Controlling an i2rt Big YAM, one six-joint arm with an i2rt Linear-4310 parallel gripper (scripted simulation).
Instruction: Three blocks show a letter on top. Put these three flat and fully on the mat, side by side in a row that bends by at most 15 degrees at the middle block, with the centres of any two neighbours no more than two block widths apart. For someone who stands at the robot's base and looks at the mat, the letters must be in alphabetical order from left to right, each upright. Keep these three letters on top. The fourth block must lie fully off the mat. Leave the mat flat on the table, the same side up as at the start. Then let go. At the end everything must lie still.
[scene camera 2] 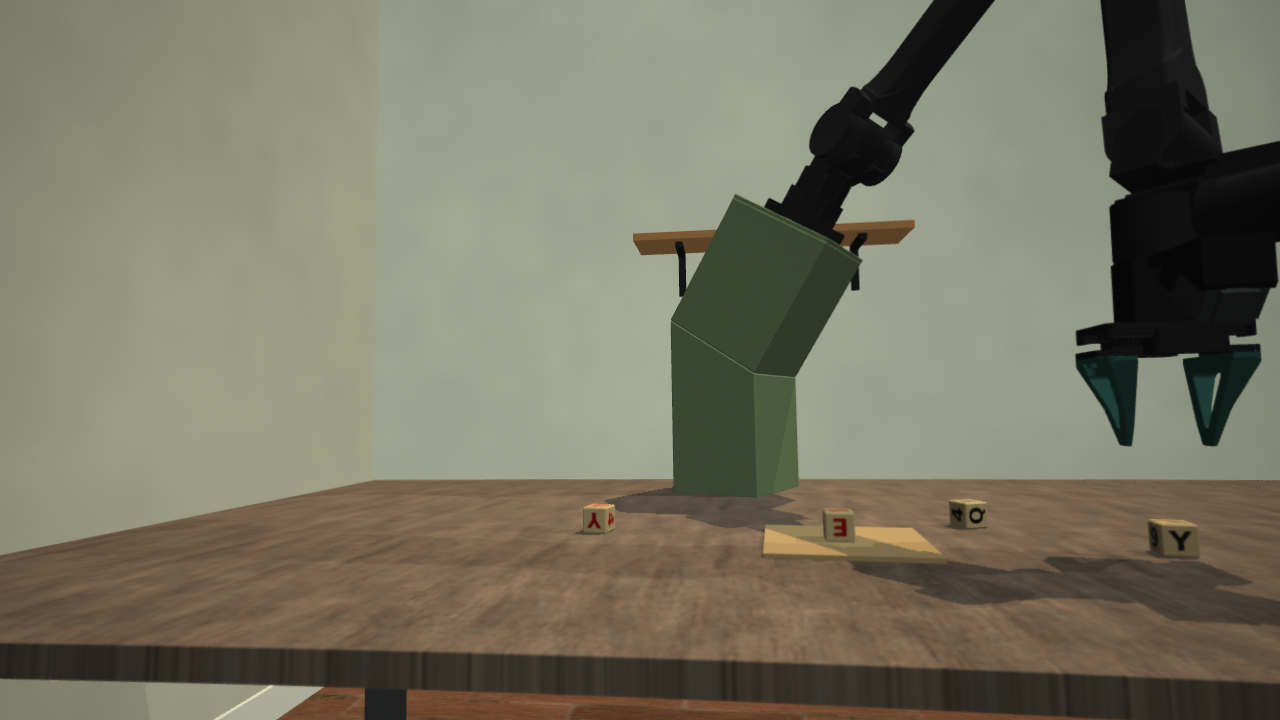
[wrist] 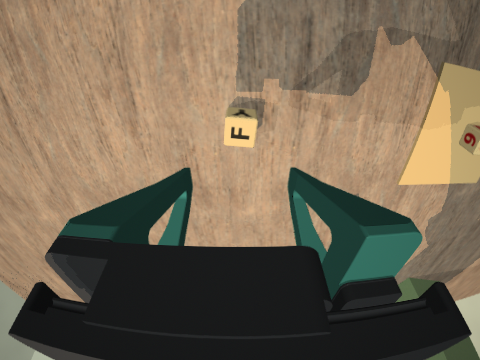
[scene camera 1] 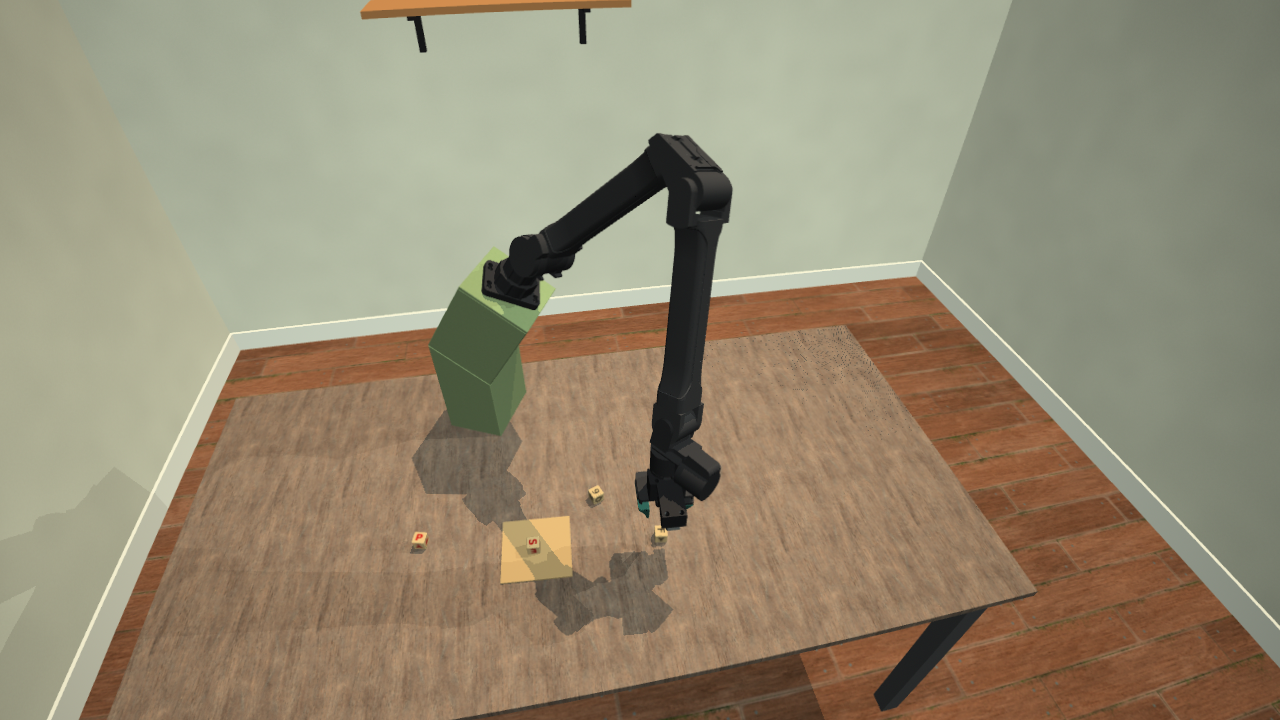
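A tan mat (scene camera 2: 875, 544) is there for me to see, and I see the mat in scene camera 1 too (scene camera 1: 555, 561). I also see a block (scene camera 2: 966, 513) and a block (scene camera 2: 1178, 538). As for my gripper (scene camera 2: 1167, 446), I see it in the wrist view as well (wrist: 240, 176).
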